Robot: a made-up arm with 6 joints.
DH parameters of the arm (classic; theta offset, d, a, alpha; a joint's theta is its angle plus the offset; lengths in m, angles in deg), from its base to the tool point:
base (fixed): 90 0.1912 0 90
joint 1: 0 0.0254 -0.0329 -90
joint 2: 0 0.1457 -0.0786 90
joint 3: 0 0.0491 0.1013 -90
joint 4: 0 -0.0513 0.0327 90
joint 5: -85.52 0 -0.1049 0
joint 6: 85.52 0.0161 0.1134 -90
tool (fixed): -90 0.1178 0 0
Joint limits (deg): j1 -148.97..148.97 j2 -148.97..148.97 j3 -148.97..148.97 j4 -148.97..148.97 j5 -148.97..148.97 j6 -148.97..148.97
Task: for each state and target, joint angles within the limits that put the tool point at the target. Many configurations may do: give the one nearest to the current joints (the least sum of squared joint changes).
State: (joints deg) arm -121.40 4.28 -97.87 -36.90 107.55 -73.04
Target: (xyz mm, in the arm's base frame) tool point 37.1 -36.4 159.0
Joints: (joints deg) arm -138.76 50.09 -79.82 -4.30 61.09 -68.50
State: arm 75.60 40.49 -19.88 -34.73 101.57 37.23
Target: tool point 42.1 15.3 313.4
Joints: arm 109.23 9.17 41.98 -20.05 140.47 67.43
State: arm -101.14 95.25 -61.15 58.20 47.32 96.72
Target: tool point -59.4 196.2 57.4
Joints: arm -85.37 109.70 -59.12 55.27 27.38 82.90
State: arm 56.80 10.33 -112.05 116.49 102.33 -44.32
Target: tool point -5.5 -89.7 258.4
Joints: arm 60.31 21.73 -70.15 125.62 54.45 -57.75
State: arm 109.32 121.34 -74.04 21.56 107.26 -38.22
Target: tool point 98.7 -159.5 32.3
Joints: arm 144.50 106.05 -73.01 -5.73 114.44 -24.48
